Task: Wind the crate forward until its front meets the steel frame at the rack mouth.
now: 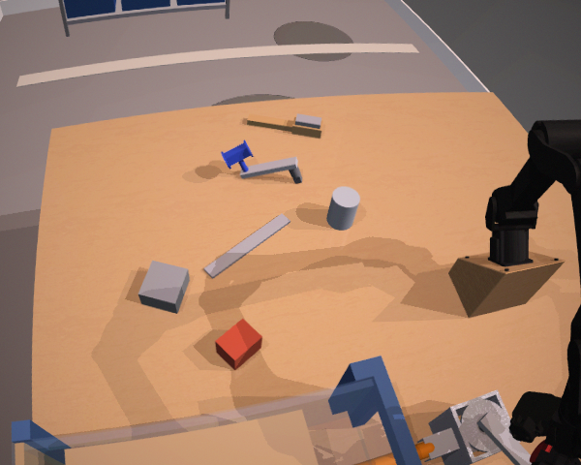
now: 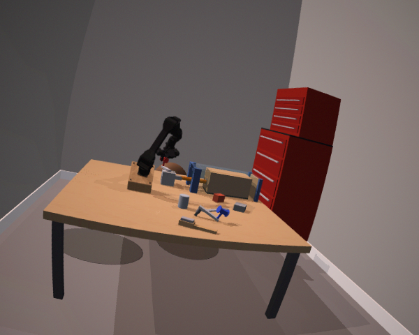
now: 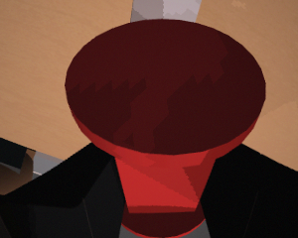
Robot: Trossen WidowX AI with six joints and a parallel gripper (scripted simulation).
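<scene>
My gripper tip is now 3 cm short of the red-gripped winch handle, 4 cm to the left of it and 3 cm above it. From my gripper tip the other things lie so: blue steel frame 22 cm ahead, 7 cm to the right, 3 cm below; red knob 1 cm ahead, 1 cm to the right; grey winch 5 cm ahead, 11 cm to the right, 10 cm below.
</scene>
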